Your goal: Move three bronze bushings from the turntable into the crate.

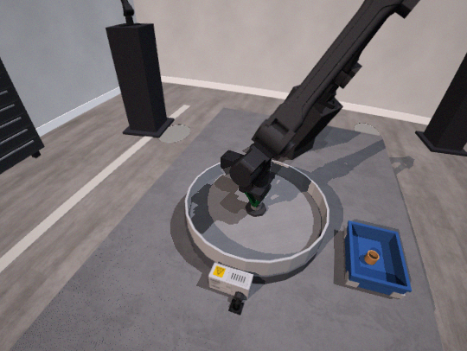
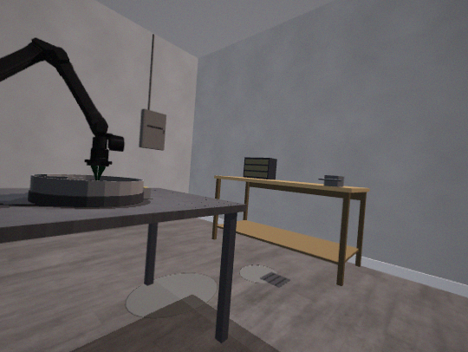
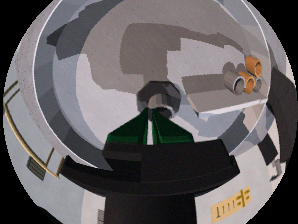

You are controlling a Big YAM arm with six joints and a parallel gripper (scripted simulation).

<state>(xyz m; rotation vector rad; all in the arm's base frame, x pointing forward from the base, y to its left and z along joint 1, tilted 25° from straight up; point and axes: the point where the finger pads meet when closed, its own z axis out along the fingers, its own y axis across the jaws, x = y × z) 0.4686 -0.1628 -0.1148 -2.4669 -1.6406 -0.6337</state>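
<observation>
Right now the round turntable is 10 mm behind my hand and 40 mm below it. Also, from my hand: blue crate 80 mm ahead, 350 mm to the left, 60 mm below.
</observation>
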